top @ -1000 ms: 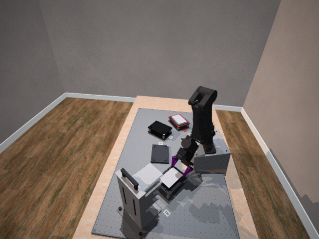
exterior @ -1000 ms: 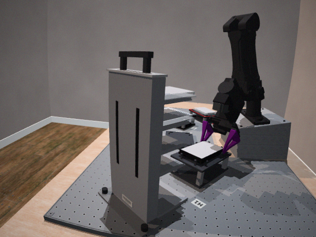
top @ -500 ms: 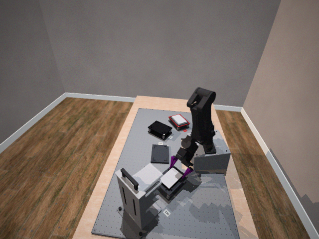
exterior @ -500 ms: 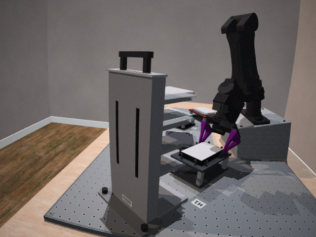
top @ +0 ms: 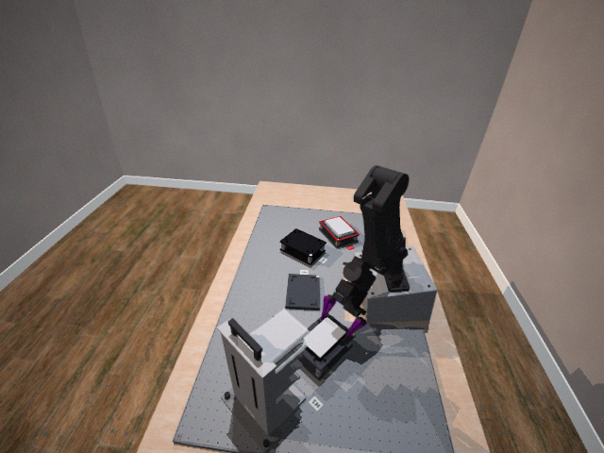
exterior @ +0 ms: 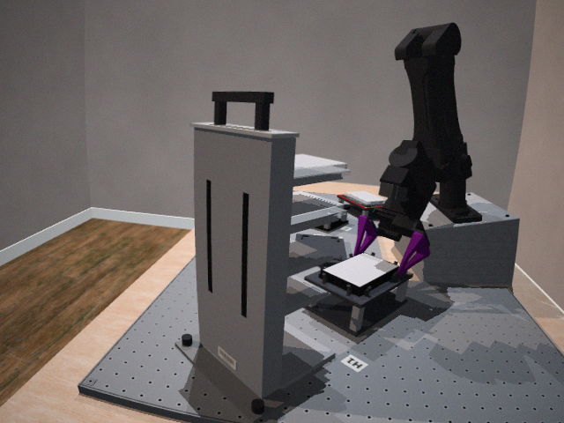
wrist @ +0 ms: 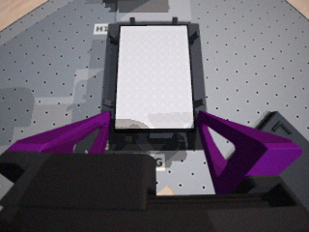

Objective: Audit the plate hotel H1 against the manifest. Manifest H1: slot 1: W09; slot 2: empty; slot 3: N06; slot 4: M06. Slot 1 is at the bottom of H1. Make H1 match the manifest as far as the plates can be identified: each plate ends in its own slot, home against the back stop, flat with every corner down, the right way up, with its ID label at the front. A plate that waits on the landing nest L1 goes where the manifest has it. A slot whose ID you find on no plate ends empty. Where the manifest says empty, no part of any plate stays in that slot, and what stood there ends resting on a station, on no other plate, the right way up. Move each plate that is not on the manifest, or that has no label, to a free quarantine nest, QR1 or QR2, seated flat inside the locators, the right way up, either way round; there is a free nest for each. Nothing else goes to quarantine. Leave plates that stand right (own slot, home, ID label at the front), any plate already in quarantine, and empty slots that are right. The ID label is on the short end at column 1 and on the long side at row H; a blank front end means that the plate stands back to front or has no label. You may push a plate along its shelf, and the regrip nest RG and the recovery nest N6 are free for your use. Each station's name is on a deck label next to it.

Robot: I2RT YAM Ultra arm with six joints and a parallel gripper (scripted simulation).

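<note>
Right now the dark plate is 40 mm to the left of my hand and 40 mm ahead of it. Round my hand: plate hotel H1: 230 mm to the left, 220 mm ahead, 80 mm above; then black raised nest: 440 mm to the right, 100 mm ahead, 20 mm below; then h1 deck label: 200 mm to the left, 70 mm below, 60 mm ahead.
</note>
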